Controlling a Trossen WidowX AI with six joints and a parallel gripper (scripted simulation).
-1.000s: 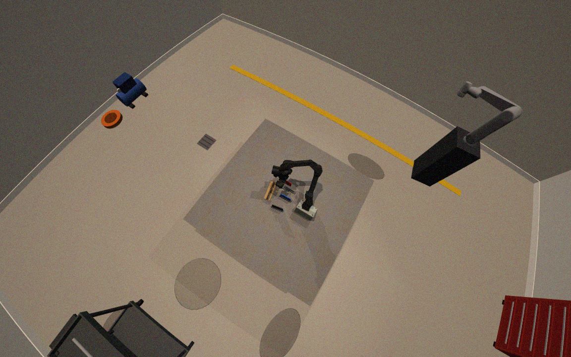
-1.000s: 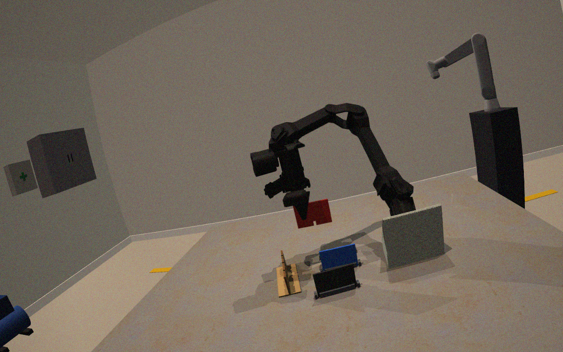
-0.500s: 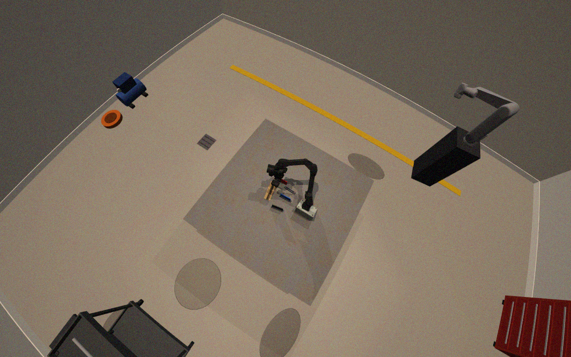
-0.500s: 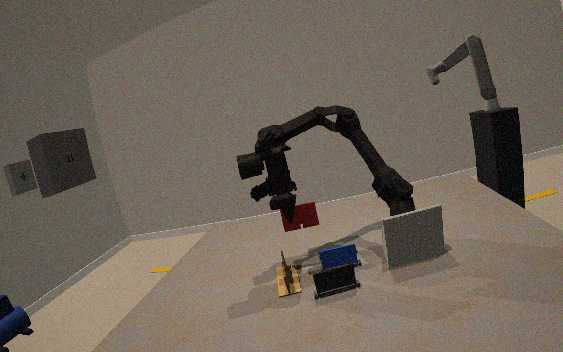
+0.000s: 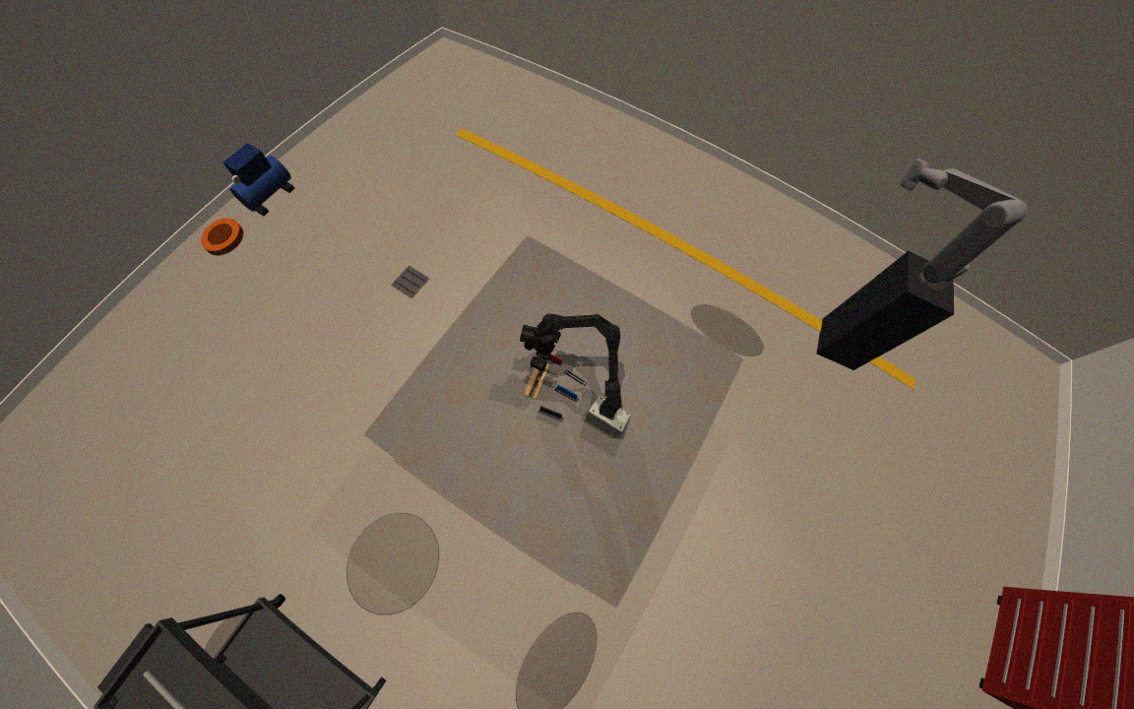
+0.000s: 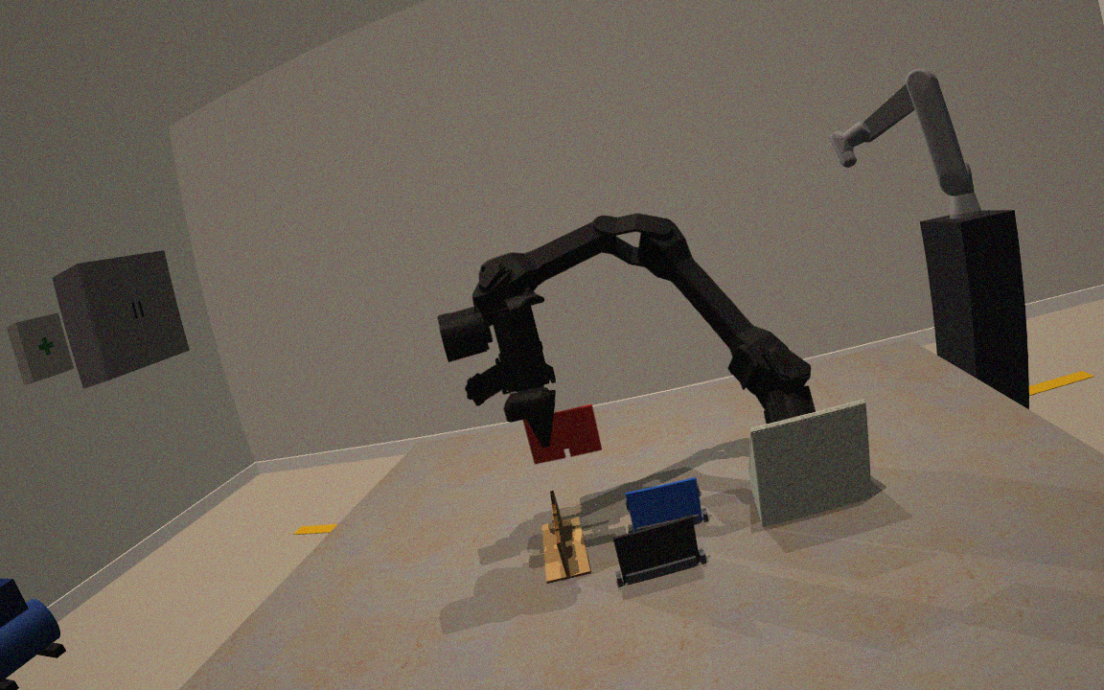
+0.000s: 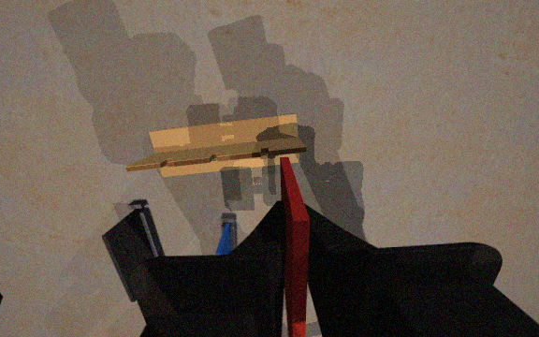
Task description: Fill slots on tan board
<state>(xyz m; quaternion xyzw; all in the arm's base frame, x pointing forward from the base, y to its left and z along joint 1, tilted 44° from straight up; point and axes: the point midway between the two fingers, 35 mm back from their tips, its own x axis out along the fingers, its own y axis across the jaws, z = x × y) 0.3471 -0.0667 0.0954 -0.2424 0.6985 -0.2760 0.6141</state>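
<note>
Right now my gripper tip is 15 cm past the blue board, 12 cm above it and 8 cm to the right of it. Round my gripper tip: tan board (12 cm below, 6 cm to the left, 1 cm ahead); red board (3 cm behind); black board (19 cm to the left, 12 cm below, 12 cm behind).
</note>
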